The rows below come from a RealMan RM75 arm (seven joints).
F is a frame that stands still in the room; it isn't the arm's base.
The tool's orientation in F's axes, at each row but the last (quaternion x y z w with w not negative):
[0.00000 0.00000 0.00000 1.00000]
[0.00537 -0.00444 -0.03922 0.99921]
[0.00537 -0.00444 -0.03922 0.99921]
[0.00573 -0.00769 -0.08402 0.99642]
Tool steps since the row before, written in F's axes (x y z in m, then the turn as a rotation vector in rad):
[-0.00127 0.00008 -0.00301 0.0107 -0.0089 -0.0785]
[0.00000 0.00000 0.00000 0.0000 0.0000 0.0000]
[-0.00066 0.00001 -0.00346 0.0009 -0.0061 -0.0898]
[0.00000 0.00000 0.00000 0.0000 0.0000 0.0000]
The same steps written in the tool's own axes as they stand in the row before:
[-0.00127 0.00008 -0.00301 0.0107 -0.0089 -0.0785]
[0.00000 0.00000 0.00000 0.0000 0.0000 0.0000]
[-0.00069 -0.00008 -0.00345 0.0006 -0.0070 -0.0897]
[0.00000 0.00000 0.00000 0.0000 0.0000 0.0000]

